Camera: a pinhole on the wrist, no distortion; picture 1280 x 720 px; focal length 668.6 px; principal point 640.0 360.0 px. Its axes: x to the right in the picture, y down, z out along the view. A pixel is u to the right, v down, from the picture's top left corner.
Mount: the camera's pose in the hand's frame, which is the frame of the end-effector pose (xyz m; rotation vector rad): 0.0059 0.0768 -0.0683 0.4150 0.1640 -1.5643
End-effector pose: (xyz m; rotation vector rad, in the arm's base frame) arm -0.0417 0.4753 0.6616 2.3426 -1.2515 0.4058
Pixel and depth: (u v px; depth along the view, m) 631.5 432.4 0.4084
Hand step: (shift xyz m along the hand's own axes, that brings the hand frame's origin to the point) -0.0152 -0.0662 0.3163
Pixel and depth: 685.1 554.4 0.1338
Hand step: 0.0232 0.0188 0.0575
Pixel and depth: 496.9 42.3 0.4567
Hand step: -0.2819 0.0147 0.3542
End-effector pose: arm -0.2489 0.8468 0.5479 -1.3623 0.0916 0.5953
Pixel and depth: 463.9 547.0 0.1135
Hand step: 0.0189 0.0627 0.0518
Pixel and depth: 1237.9 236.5 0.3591
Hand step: -0.1123 -0.3480 0.1367
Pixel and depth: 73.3 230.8 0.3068
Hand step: -0.1046 0.2125 0.2986
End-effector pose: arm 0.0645 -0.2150 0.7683 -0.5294 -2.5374 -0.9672
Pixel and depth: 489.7 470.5 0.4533
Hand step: 0.0068 0.0066 0.3971
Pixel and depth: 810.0 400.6 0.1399
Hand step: -0.0074 -0.0067 0.0490
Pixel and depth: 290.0 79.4 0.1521
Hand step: -0.0822 0.0997 0.0906
